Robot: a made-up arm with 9 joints. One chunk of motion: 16 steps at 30 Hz.
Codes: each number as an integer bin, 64 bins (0 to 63) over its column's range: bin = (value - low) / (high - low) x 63, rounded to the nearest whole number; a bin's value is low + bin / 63 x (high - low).
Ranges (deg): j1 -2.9..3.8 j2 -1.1..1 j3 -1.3..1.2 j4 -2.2..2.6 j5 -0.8..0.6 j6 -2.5..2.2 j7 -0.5..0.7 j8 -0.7..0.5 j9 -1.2..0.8
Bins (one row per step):
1: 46 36 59 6 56 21 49 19 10
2: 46 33 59 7 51 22 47 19 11
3: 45 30 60 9 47 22 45 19 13
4: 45 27 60 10 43 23 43 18 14
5: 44 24 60 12 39 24 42 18 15
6: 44 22 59 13 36 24 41 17 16
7: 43 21 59 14 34 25 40 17 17
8: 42 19 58 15 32 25 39 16 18
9: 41 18 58 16 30 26 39 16 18
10: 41 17 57 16 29 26 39 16 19
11: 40 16 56 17 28 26 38 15 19
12: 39 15 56 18 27 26 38 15 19
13: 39 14 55 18 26 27 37 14 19
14: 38 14 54 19 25 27 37 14 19
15: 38 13 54 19 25 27 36 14 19
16: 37 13 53 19 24 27 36 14 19
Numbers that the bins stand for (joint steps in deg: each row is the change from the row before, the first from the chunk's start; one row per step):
1: 1.992 0.100 1.041 -1.743 0.444 -0.933 0.433 -0.338 -0.883
2: 1.992 0.000 1.041 -1.667 0.333 -0.859 0.395 -0.338 -0.851
3: 1.886 -0.100 1.081 -1.514 0.244 -0.859 0.357 -0.338 -0.787
4: 1.886 -0.200 1.081 -1.438 0.156 -0.784 0.319 -0.357 -0.756
5: 1.779 -0.300 1.081 -1.286 0.067 -0.710 0.300 -0.357 -0.724
6: 1.779 -0.367 1.041 -1.210 0.000 -0.710 0.281 -0.376 -0.692
7: 1.673 -0.400 1.041 -1.133 -0.044 -0.635 0.262 -0.376 -0.660
8: 1.567 -0.467 1.002 -1.057 -0.089 -0.635 0.243 -0.395 -0.629
9: 1.460 -0.500 1.002 -0.981 -0.133 -0.560 0.243 -0.395 -0.629
10: 1.460 -0.533 0.962 -0.981 -0.156 -0.560 0.243 -0.395 -0.597
11: 1.354 -0.567 0.922 -0.905 -0.178 -0.560 0.224 -0.414 -0.597
12: 1.248 -0.600 0.922 -0.829 -0.200 -0.560 0.224 -0.414 -0.597
13: 1.248 -0.633 0.883 -0.829 -0.222 -0.486 0.205 -0.433 -0.597
14: 1.141 -0.633 0.843 -0.752 -0.244 -0.486 0.205 -0.433 -0.597
15: 1.141 -0.667 0.843 -0.752 -0.244 -0.486 0.186 -0.433 -0.597
16: 1.035 -0.667 0.803 -0.752 -0.267 -0.486 0.186 -0.433 -0.597

